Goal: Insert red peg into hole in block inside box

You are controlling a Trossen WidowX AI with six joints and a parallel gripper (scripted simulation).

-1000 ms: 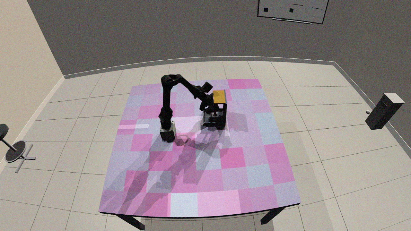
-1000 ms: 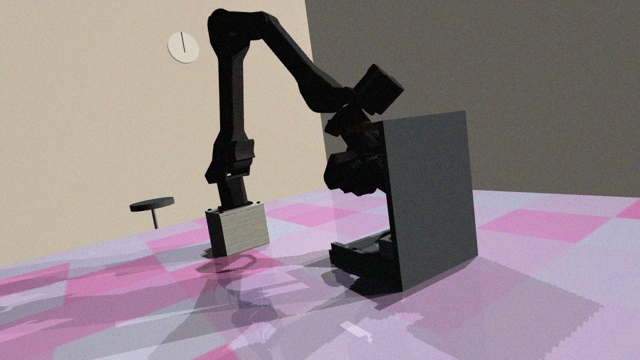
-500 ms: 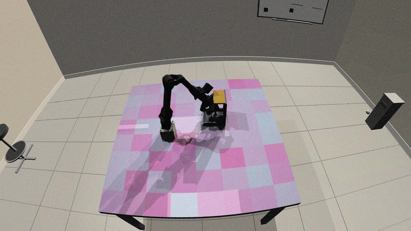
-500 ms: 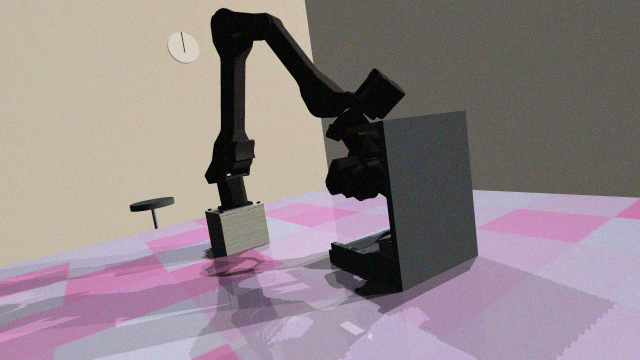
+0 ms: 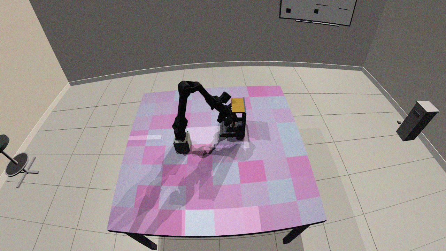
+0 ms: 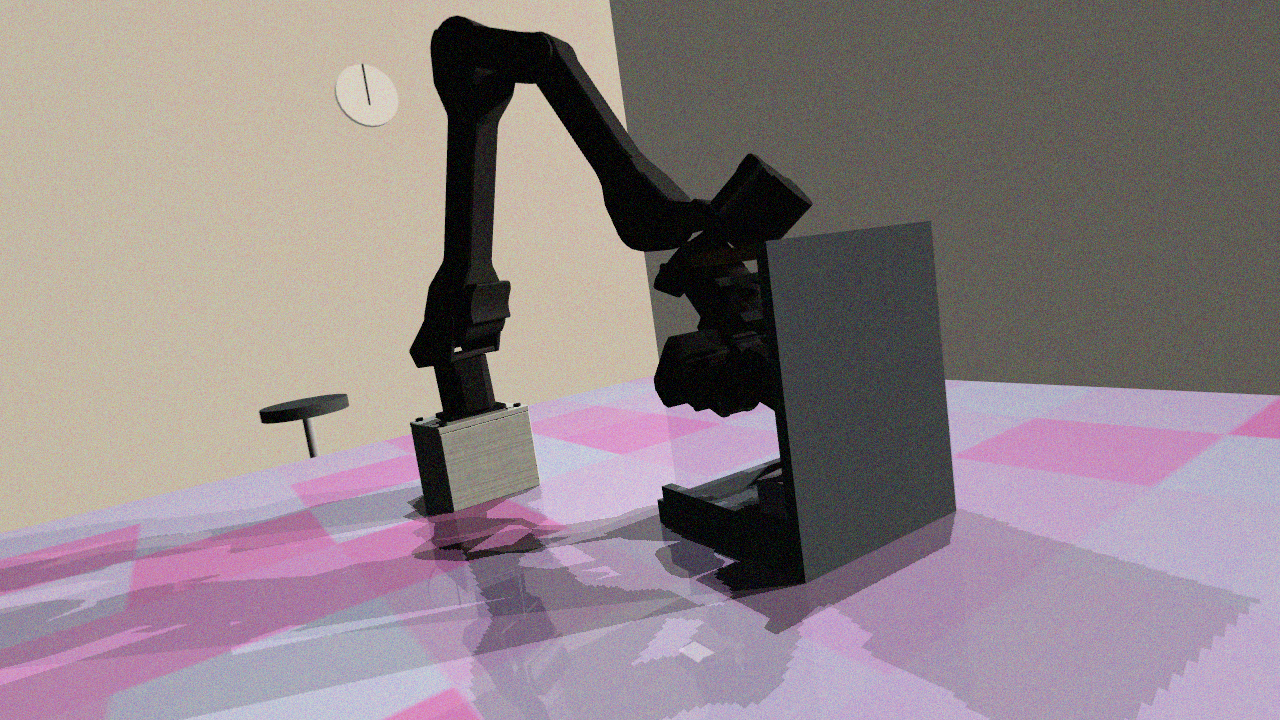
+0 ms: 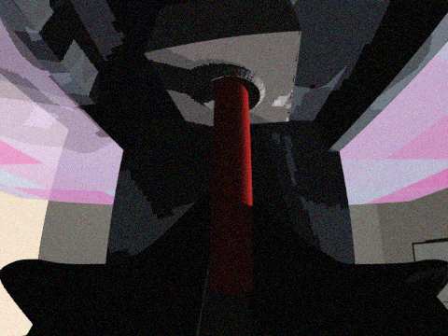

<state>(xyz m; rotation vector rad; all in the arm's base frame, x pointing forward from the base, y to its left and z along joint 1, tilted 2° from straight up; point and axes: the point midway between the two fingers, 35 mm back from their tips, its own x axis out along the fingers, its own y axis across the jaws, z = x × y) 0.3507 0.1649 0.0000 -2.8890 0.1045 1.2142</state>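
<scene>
The orange roof is 140 mm above my gripper tip and 10 mm behind it. Round my gripper tip: red peg (30 mm behind, 10 mm below).
</scene>
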